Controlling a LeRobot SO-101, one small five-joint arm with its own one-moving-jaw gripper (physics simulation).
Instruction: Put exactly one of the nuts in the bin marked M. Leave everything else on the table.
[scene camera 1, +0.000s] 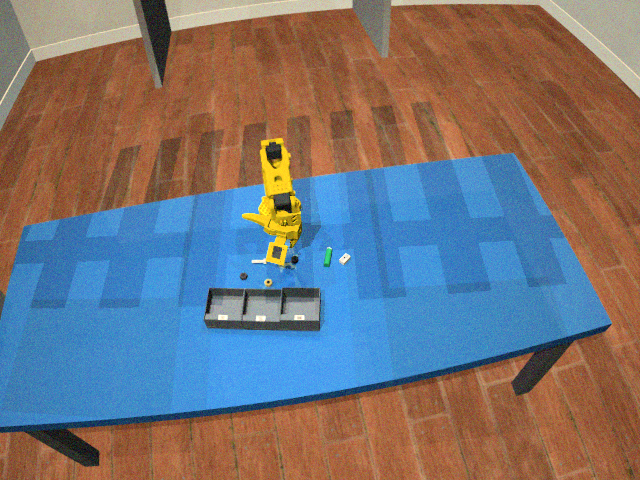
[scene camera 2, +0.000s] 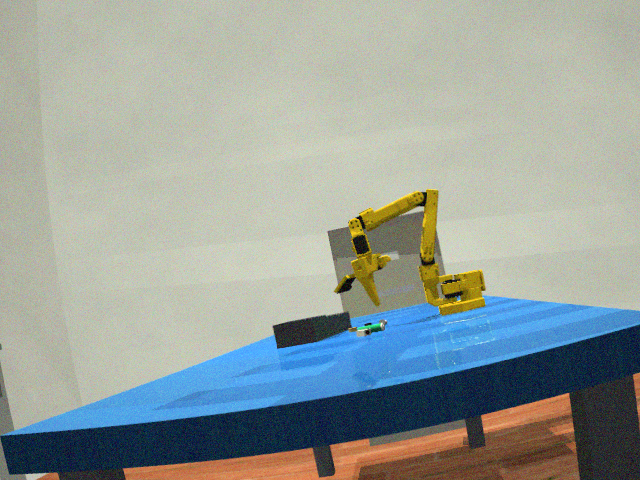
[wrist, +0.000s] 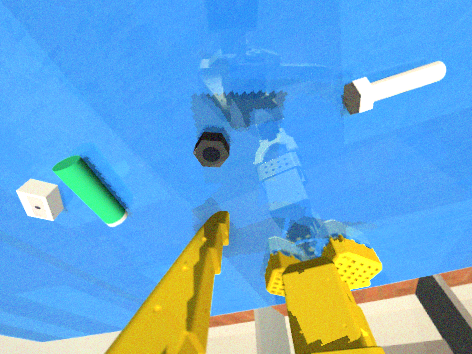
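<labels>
I see a white bolt (wrist: 359, 95) at 0.10 m from the lens and a white block (wrist: 40, 199) at 0.16 m from the lens. The spots on the bolt and the block are 0.18 m apart. A green cylinder (wrist: 73, 171) is here as well, 0.13 m from the lens.
</labels>
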